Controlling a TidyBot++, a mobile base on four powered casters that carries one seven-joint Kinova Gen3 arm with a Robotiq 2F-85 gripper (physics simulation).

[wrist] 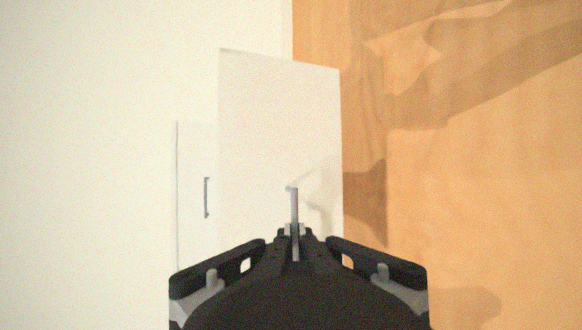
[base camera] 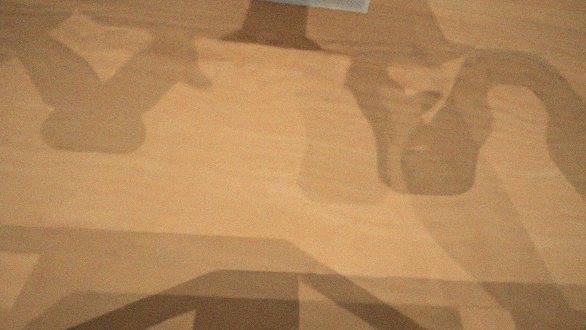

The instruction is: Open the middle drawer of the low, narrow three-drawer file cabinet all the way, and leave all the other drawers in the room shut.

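Frame: origin at the arm's base, x left, y ahead, z down, level; millimetres.
Where they show: gripper, fingertip midpoint: [wrist: 294,231].
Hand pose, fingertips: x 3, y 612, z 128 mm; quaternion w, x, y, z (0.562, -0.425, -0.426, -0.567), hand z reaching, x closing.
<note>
Each offset is from my fingertips to the top centre of the thing. "*": to the spot under its first point. Level surfaces: height alone.
In the wrist view, the white front of the middle drawer [wrist: 275,125] stands out well in front of the file cabinet's face, so the drawer is open; its full depth is hidden behind the front. Its grey bar handle {* dx -36, dy -14, dz -3 mm} [wrist: 294,200] is between the fingertips of my gripper [wrist: 294,231], which is shut on it. Farther back on the left, another drawer front {* dx -139, dy +313, dz -197 mm} [wrist: 192,150] with a small grey handle {* dx -10, dy +289, dz -154 mm} [wrist: 206,197] sits beside the open one and looks shut. The remaining drawer does not show clearly.
A plain cream surface [wrist: 90,125] fills the left of the wrist view. Wooden floor {dz +269 mm} [wrist: 490,200] [base camera: 225,195] with shadows lies to the right there and across the base view. A pale edge [base camera: 345,4] shows at the top of the base view.
</note>
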